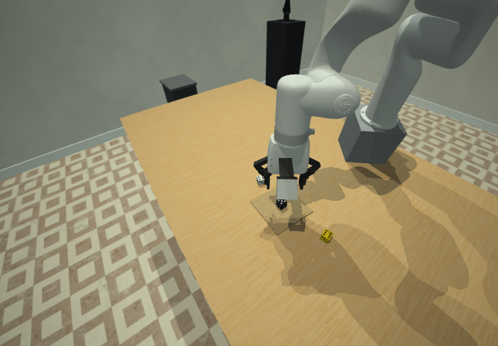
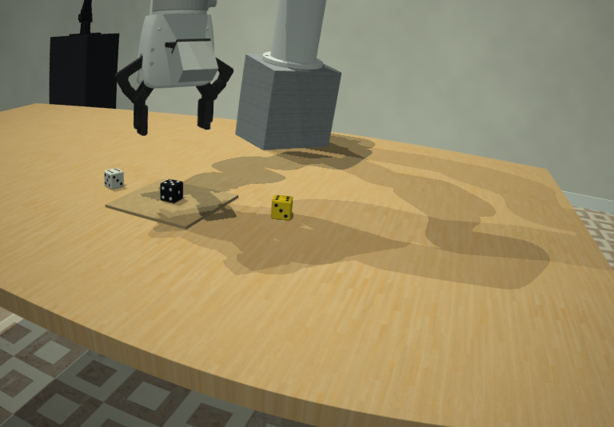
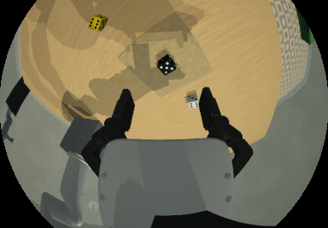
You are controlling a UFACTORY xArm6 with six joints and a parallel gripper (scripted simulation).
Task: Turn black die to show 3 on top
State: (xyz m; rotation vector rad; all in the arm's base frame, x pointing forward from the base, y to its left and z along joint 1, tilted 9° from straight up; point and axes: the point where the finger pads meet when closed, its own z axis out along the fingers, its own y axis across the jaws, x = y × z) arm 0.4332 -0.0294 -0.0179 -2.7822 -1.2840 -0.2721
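The black die lies 9 cm below my hand. Round my hand: yellow die (2 cm behind, 15 cm to the left, 10 cm below); tan mat (11 cm below); white die (2 cm behind, 12 cm to the right, 10 cm below).
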